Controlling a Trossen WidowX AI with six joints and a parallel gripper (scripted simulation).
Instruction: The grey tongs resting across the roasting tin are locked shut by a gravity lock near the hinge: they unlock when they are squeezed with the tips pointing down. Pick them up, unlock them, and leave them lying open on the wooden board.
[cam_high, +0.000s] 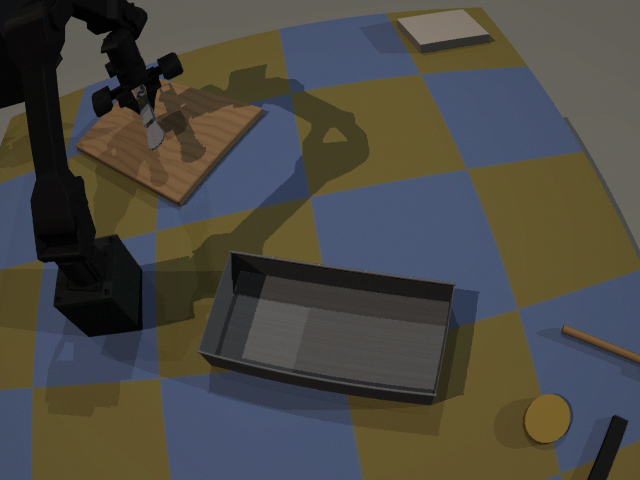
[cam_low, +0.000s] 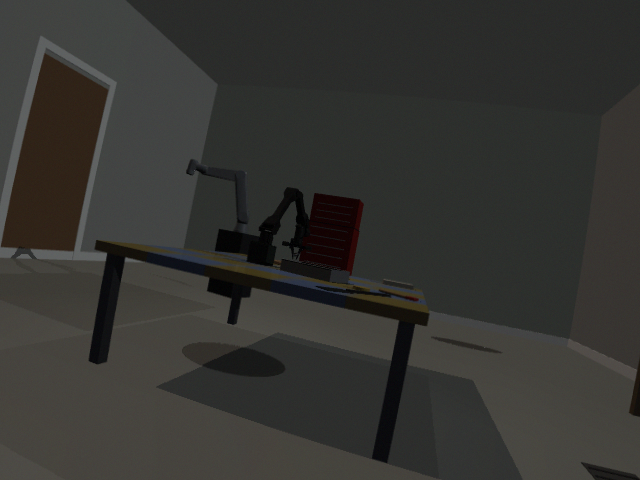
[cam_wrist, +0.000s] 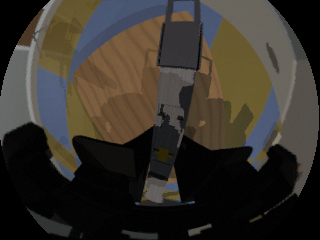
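The wooden board is 20 mm ahead of my gripper tip, 10 mm to the right of it and 40 mm below it. From my gripper tip the other things lie so: black bar (690 mm ahead, 760 mm to the right, 40 mm below); then white flat block (610 mm ahead, 260 mm to the left, 30 mm below); then roasting tin (370 mm ahead, 430 mm to the right, 20 mm below).
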